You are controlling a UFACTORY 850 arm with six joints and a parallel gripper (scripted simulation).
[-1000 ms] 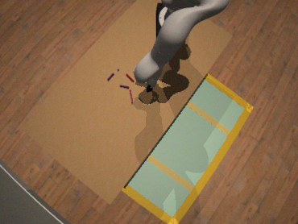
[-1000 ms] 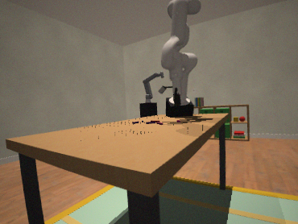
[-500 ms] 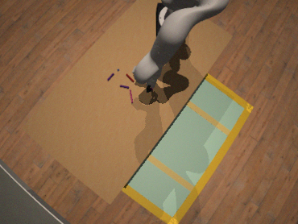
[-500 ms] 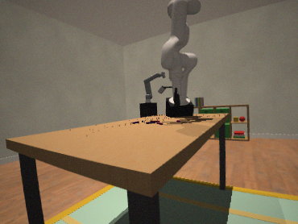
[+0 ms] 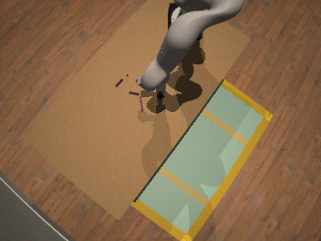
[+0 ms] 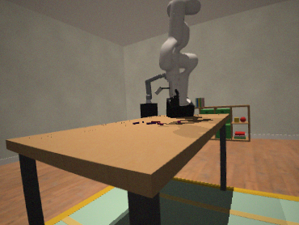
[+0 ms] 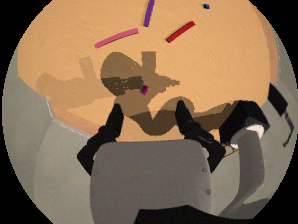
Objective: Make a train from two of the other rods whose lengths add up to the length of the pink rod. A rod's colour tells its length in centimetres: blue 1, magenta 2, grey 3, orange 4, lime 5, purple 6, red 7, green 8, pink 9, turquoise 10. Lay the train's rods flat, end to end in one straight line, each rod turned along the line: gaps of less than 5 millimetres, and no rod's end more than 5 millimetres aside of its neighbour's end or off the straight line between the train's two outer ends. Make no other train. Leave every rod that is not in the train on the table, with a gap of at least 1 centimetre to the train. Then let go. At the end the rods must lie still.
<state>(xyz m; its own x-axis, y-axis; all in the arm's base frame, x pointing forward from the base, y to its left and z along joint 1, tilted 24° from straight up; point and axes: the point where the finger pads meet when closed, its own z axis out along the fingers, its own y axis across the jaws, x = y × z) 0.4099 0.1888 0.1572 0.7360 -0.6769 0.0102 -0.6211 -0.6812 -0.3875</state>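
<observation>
The red rod is 4 cm ahead of my hand, 13 cm to the right of it and 10 cm below it. Round my hand: magenta rod 1 cm behind, 2 cm to the left, 10 cm below; then tiny blue rod 6 cm ahead, 22 cm to the right, 10 cm below; then pink rod 12 cm ahead, 3 cm to the right, 10 cm below.
</observation>
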